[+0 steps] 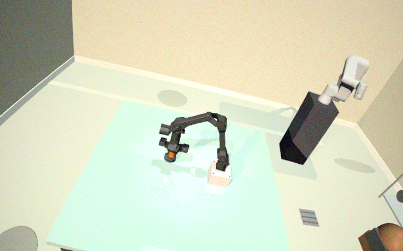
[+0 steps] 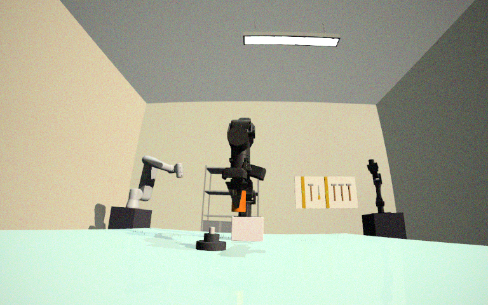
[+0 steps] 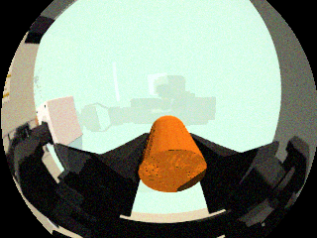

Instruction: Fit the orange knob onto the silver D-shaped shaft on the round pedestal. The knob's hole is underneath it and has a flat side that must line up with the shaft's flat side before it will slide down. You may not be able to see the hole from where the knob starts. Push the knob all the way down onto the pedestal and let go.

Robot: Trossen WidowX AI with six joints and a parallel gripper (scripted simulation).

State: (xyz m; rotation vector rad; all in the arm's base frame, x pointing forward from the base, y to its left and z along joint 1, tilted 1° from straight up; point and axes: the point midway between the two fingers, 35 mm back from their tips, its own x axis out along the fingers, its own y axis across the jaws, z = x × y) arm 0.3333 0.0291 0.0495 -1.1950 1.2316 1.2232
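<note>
Now: the dark round pedestal 80 mm below my gripper tip, 70 mm to the right of it and 20 mm ahead of it. Also, from my gripper tip: orange knob (30 mm above).
</note>
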